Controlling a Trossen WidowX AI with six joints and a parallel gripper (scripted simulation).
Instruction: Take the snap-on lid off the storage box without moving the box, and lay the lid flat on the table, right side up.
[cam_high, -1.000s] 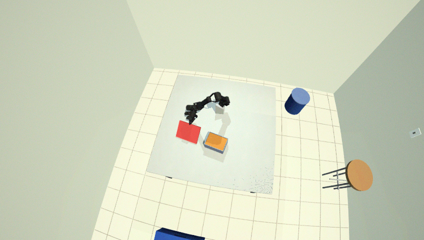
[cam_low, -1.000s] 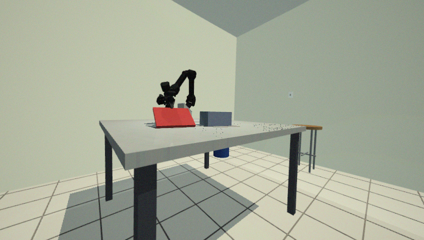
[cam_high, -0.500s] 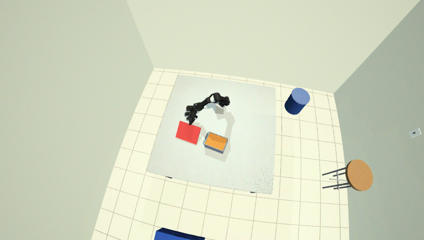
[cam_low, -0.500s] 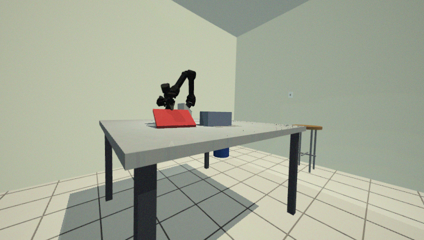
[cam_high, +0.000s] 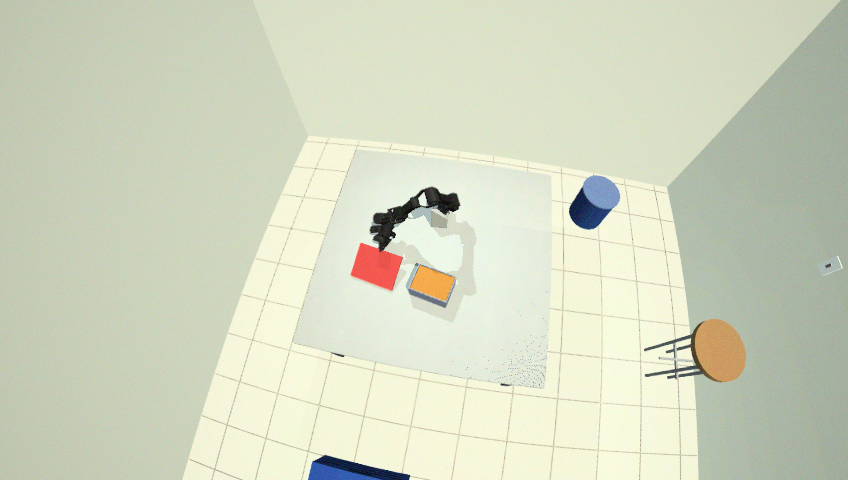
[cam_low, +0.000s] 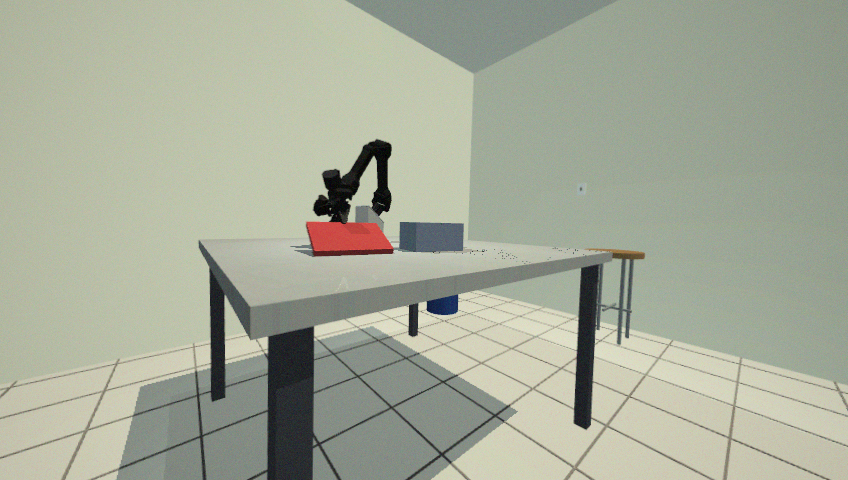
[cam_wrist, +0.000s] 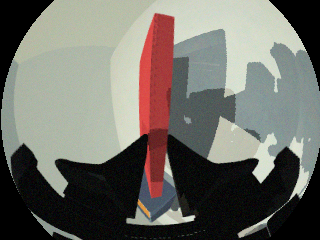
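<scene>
Right now the red lid is 8 cm ahead of my gripper tip, 3 cm below it and 1 cm to the right of it. The rest, counted from my gripper tip: grey-blue storage box (30 cm to the left, 11 cm ahead, 3 cm below).
</scene>
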